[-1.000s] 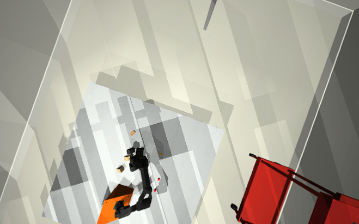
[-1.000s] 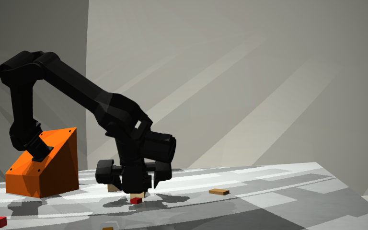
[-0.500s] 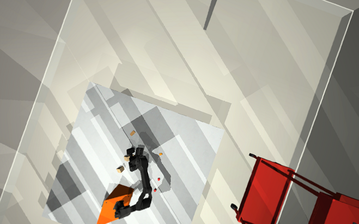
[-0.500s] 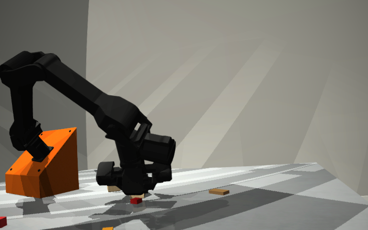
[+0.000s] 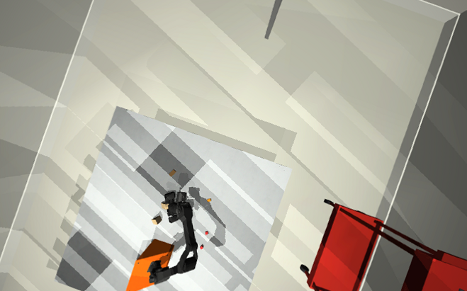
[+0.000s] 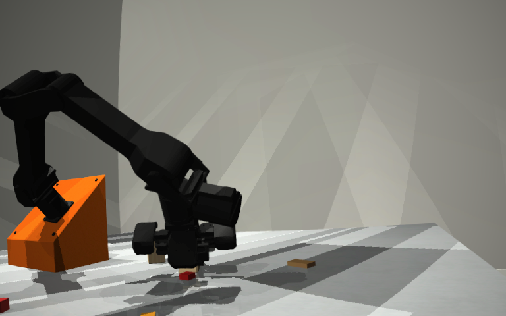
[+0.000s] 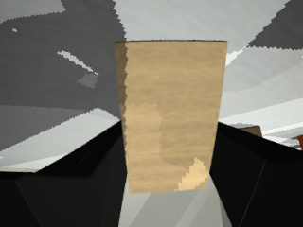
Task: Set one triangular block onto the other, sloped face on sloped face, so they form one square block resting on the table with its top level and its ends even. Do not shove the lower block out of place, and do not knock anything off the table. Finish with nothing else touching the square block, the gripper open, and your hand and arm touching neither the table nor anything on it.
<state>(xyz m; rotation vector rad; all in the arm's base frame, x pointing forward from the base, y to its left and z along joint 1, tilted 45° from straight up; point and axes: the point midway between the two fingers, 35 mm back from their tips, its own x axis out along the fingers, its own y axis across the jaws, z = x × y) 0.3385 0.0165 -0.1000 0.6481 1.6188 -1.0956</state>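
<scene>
Right now the darker triangular block is 120 mm behind my gripper tip and 20 mm to the left of it. Also, from my gripper tip: lighter triangular block (10 mm above); then flat brown block (210 mm ahead, 50 mm to the left, 10 mm below); then orange piece (140 mm ahead, 250 mm to the right, 10 mm below).
</scene>
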